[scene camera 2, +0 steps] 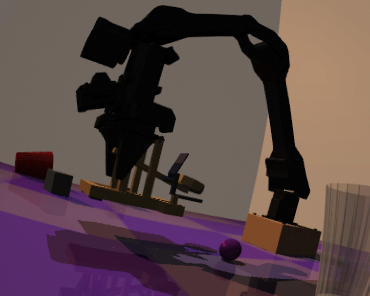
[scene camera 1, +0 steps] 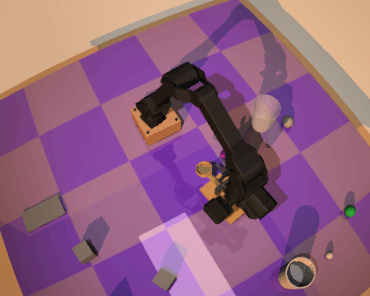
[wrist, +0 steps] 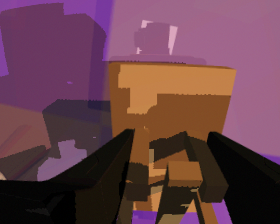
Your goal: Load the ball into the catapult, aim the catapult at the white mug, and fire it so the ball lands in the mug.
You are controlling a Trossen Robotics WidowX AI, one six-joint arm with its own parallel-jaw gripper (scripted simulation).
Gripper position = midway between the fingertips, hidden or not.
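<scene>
The gripper (scene camera 2: 113, 177), (scene camera 1: 232, 203), (wrist: 170, 136) appears in the scene, and a mug (scene camera 1: 265, 108) can be seen as well.
</scene>
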